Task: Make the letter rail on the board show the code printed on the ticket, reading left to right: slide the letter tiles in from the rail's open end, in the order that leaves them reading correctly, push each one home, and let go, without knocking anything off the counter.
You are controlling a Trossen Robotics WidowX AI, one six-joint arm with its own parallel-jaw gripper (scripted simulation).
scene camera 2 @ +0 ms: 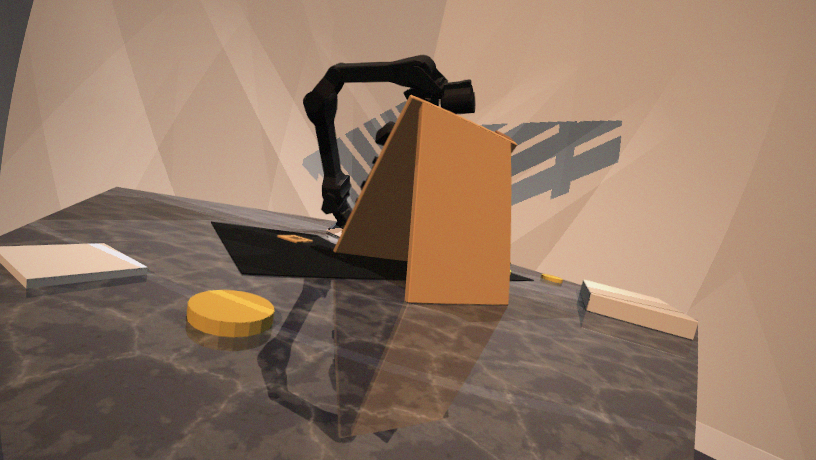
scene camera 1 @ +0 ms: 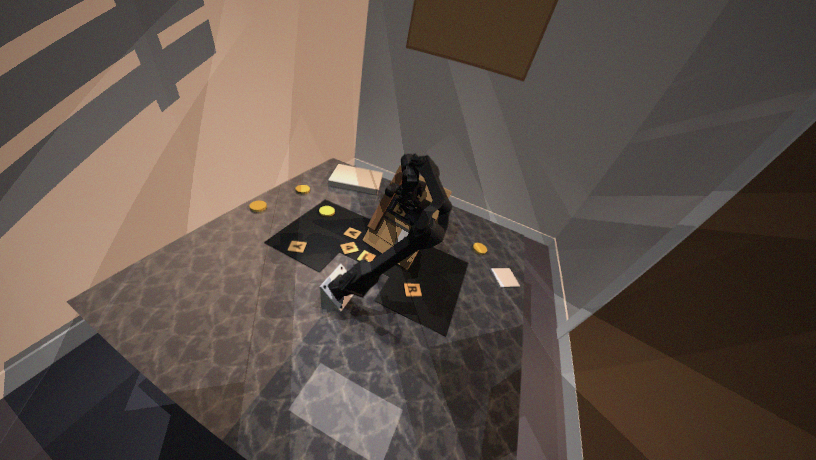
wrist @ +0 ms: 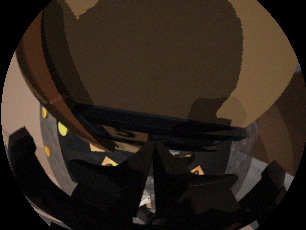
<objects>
pale flat box: scene camera 2; scene camera 1; not seen in the wrist view (hidden by a sloped board)
same spot on pale flat box: [scene camera 1: 368,181] = [scene camera 2: 617,296]
same spot on black mat: [wrist: 72,146] = [scene camera 1: 323,224]
</objects>
